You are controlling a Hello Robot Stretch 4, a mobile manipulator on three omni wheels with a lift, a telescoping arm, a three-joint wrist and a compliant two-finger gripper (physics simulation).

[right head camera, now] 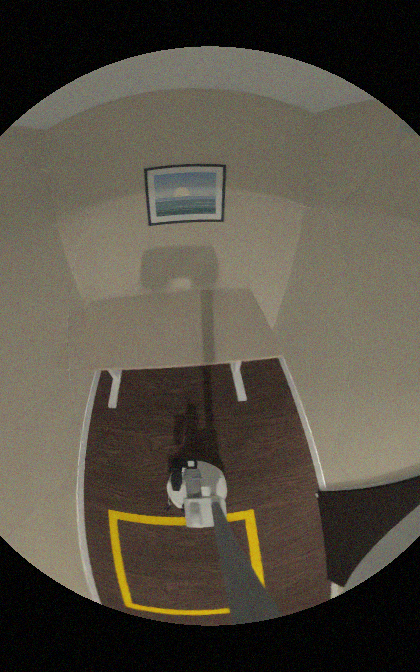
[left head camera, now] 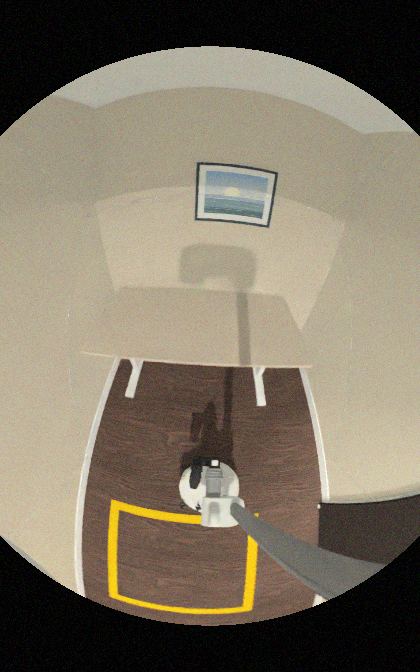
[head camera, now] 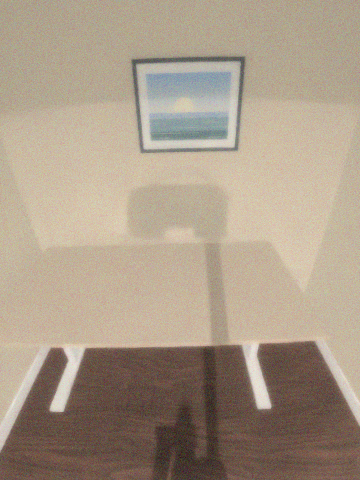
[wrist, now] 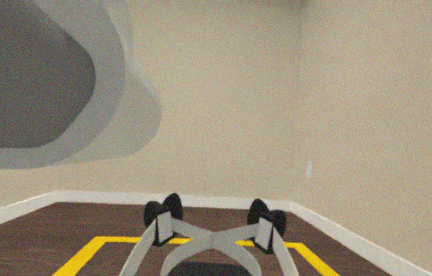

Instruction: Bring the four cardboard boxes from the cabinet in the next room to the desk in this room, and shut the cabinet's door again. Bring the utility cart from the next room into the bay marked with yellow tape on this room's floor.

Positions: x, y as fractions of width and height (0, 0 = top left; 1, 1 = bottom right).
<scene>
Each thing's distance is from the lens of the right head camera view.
desk (right head camera: 0.46, 0.49): 1.21 m
framed picture (right head camera: 0.46, 0.29): 1.37 m
yellow tape bay (right head camera: 0.27, 0.77): 1.79 m
The marked spots on the desk and the framed picture are 0.95 m apart.
</scene>
